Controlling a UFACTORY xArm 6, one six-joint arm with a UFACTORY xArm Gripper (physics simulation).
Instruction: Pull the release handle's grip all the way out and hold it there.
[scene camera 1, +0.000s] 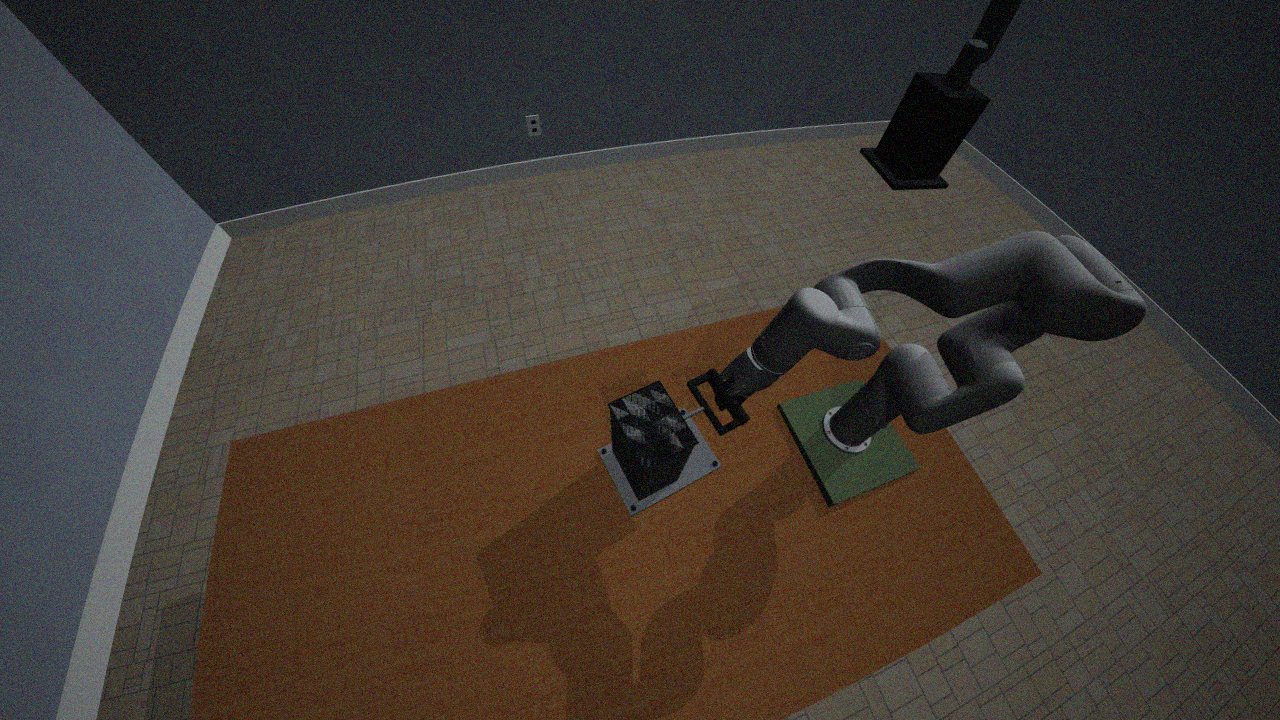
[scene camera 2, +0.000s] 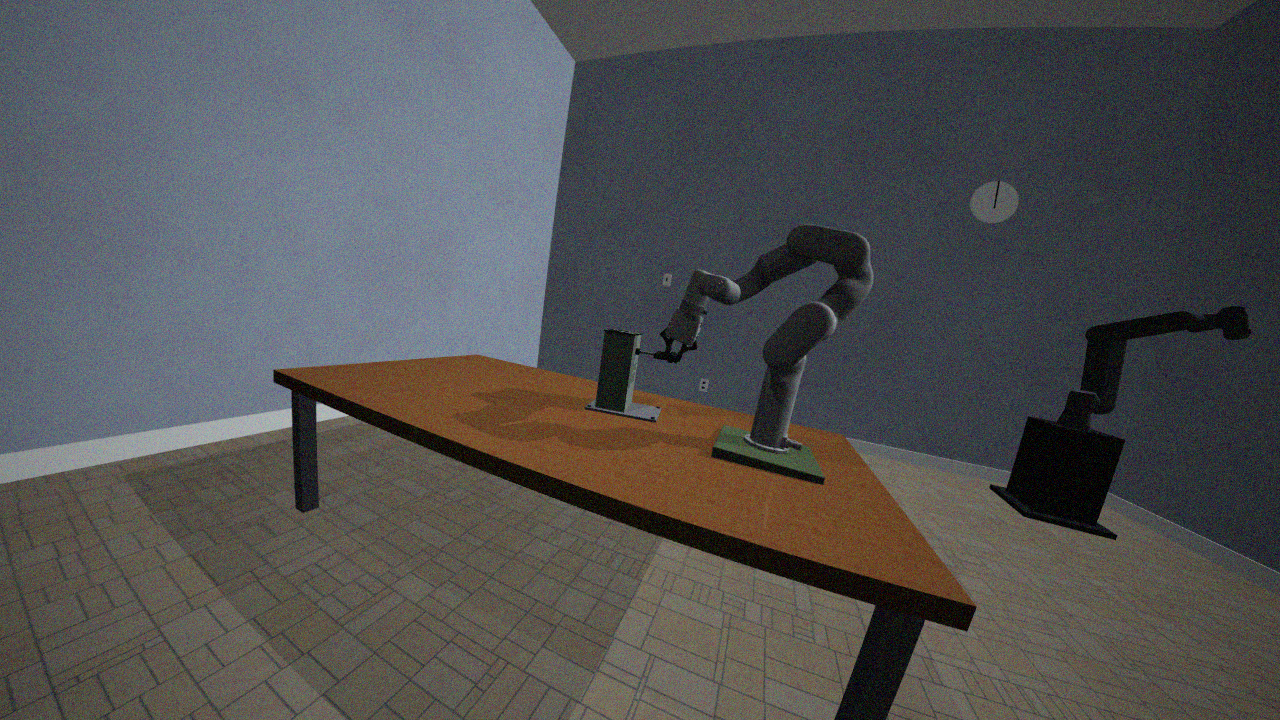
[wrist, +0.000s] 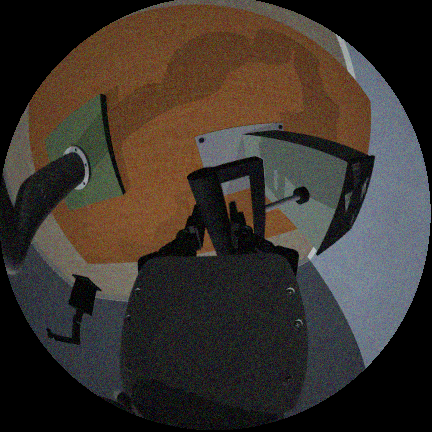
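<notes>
The release handle's black rectangular grip (scene camera 1: 706, 409) (scene camera 2: 661, 356) (wrist: 212, 205) stands off from the tall dark housing (scene camera 1: 646, 461) (scene camera 2: 616, 371) (wrist: 300, 165). A stretch of thin grey rod (scene camera 1: 694, 413) (scene camera 2: 648, 352) (wrist: 282, 202) shows between grip and housing. My gripper (scene camera 1: 726, 397) (scene camera 2: 677, 351) (wrist: 215, 213) is shut on the grip's outer bar, with one finger on each side of it. The wrist tilts down toward the grip. The fingertips are dark and partly hidden by the bar in the wrist view.
The housing stands on a grey bolted plate (scene camera 1: 702, 464) (scene camera 2: 640, 412) (wrist: 220, 145) on the orange-brown table (scene camera 1: 358, 537) (scene camera 2: 537, 465) (wrist: 150, 150). My arm's base is on a green board (scene camera 1: 886, 470) (scene camera 2: 738, 449) (wrist: 92, 125). Another dark arm on a black pedestal (scene camera 1: 930, 125) (scene camera 2: 1065, 470) stands beyond the table.
</notes>
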